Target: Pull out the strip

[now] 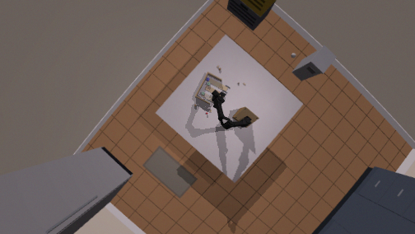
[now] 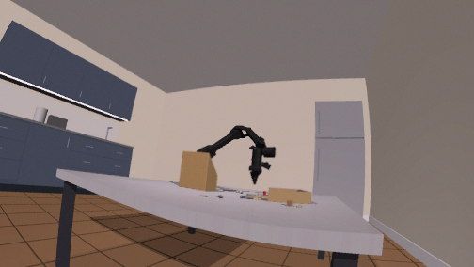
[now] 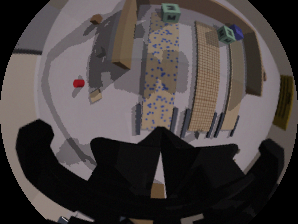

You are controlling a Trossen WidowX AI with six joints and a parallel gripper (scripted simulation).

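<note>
Right now my gripper tip is 90 mm short of the narrow pale strip, 60 mm above it and 20 mm to the right of it. Round my gripper tip: small red block (190 mm to the left, 50 mm below, 20 mm ahead); tan gridded strip (110 mm ahead, 70 mm to the right, 60 mm below).
</note>
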